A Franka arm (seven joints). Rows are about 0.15 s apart.
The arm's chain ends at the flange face. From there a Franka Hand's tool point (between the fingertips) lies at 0.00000 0.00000 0.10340 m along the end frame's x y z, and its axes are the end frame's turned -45 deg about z.
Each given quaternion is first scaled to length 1.
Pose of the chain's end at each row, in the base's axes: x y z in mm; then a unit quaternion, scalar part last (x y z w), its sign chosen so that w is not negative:
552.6 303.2 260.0 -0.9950 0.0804 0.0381 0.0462
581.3 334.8 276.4 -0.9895 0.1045 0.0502 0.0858
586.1 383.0 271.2 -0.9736 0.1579 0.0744 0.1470
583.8 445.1 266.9 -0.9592 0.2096 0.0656 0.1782
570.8 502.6 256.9 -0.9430 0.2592 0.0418 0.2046
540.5 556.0 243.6 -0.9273 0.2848 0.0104 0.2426
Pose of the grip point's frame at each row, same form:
545.5 313.3 157.3 -0.9500 -0.3065 0.0175 0.0573
572.9 353.4 175.0 -0.9542 -0.2821 0.0135 0.0985
575.9 415.0 173.4 -0.9599 -0.2267 0.0125 0.1643
578.5 483.3 171.0 -0.9664 -0.1734 -0.0076 0.1897
573.6 544.7 162.5 -0.9704 -0.1214 -0.0397 0.2050
552.8 603.1 152.4 -0.9657 -0.0917 -0.0832 0.2281

